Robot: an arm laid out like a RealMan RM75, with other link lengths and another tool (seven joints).
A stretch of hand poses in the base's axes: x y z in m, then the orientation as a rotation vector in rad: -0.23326, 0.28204, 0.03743, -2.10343, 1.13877, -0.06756; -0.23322, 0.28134, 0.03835, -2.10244, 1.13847, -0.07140; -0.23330, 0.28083, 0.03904, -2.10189, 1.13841, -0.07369; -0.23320, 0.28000, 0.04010, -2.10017, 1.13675, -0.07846; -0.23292, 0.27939, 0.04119, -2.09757, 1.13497, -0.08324; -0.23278, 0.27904, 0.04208, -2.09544, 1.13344, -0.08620; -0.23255, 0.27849, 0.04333, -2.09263, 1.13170, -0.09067; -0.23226, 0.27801, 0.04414, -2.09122, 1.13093, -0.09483; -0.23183, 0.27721, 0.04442, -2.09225, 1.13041, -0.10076; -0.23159, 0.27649, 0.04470, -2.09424, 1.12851, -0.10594; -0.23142, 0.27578, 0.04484, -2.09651, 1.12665, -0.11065; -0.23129, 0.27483, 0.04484, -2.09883, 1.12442, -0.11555; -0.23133, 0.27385, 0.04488, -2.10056, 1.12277, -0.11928; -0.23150, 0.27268, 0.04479, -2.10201, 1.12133, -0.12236; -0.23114, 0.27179, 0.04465, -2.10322, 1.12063, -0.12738; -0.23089, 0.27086, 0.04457, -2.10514, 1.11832, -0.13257; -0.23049, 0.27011, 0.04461, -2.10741, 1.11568, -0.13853; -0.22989, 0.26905, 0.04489, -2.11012, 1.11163, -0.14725; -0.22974, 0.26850, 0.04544, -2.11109, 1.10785, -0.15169; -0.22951, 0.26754, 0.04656, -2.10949, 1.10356, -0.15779; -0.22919, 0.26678, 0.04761, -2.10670, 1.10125, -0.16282; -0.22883, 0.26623, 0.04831, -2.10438, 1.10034, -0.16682; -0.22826, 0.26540, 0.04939, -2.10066, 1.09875, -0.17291; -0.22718, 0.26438, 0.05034, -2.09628, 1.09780, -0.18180
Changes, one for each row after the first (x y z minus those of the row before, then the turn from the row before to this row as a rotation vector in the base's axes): 0.00004, -0.00070, 0.00092, -0.00048, -0.00286, -0.00122; -0.00008, -0.00051, 0.00069, -0.00036, -0.00164, -0.00079; 0.00010, -0.00083, 0.00106, 0.00016, -0.00428, -0.00085; 0.00028, -0.00061, 0.00109, 0.00092, -0.00462, -0.00106; 0.00014, -0.00035, 0.00089, 0.00112, -0.00322, -0.00055; 0.00023, -0.00055, 0.00125, 0.00118, -0.00448, -0.00107; 0.00029, -0.00048, 0.00081, -0.00014, -0.00340, -0.00116; 0.00043, -0.00080, 0.00028, -0.00292, -0.00359, -0.00106; 0.00024, -0.00072, 0.00028, -0.00309, -0.00342, 0.00036; 0.00017, -0.00071, 0.00014, -0.00316, -0.00302, 0.00056; 0.00013, -0.00095, 0.00000, -0.00319, -0.00328, 0.00076; -0.00004, -0.00098, 0.00004, -0.00241, -0.00248, 0.00054; -0.00017, -0.00117, -0.00009, -0.00199, -0.00207, 0.00050; 0.00036, -0.00089, -0.00014, -0.00271, -0.00302, -0.00062; 0.00025, -0.00093, -0.00008, -0.00297, -0.00360, 0.00060; 0.00040, -0.00075, 0.00004, -0.00347, -0.00410, 0.00070; 0.00060, -0.00106, 0.00028, -0.00454, -0.00627, 0.00096; 0.00015, -0.00055, 0.00055, -0.00155, -0.00408, 0.00150; 0.00023, -0.00096, 0.00112, 0.00011, -0.00620, 0.00060; 0.00032, -0.00076, 0.00105, 0.00102, -0.00507, -0.00075; 0.00036, -0.00055, 0.00070, 0.00067, -0.00366, -0.00124; 0.00057, -0.00083, 0.00108, 0.00121, -0.00573, -0.00181; 0.00108, -0.00102, 0.00095, 0.00053, -0.00740, -0.00326
